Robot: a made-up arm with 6 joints.
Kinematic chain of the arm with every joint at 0, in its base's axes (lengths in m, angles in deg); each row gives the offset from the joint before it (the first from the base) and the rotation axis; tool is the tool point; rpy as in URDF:
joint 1: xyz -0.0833 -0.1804 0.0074 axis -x
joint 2: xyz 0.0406 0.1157 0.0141 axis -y
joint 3: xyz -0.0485 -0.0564 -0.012 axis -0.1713 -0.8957 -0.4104
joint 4: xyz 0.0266 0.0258 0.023 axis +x
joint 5: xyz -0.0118 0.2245 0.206 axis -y
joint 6: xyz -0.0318 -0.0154 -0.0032 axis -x
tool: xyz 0.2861 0.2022 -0.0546 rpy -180 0 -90
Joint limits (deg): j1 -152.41..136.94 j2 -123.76..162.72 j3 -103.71..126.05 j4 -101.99..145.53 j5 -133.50..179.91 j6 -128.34..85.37
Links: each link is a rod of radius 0.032 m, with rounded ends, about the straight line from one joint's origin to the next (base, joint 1, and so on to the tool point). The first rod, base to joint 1, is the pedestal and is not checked.
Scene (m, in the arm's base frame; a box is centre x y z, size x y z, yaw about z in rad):
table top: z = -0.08
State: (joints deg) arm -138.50 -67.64 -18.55 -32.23 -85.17 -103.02
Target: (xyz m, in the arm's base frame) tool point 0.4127 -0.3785 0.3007
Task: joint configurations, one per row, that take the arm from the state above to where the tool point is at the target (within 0.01 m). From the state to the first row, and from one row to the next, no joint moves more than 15 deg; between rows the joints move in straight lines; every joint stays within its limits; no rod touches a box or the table.
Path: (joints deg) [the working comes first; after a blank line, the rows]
Joints at the target: -129.43 -64.17 -0.16 1.37 -6.25 -86.46
Straight joint move there: clear.

1: -136.99 -67.06 -15.49 -26.63 -72.02 -100.26
2: -135.48 -66.48 -12.42 -21.03 -58.86 -97.50
3: -133.96 -65.91 -9.36 -15.43 -45.71 -94.74
4: -132.45 -65.33 -6.29 -9.83 -32.56 -91.98
5: -130.94 -64.75 -3.23 -4.23 -19.40 -89.22
6: -129.43 -64.17 -0.16 1.37 -6.25 -86.46

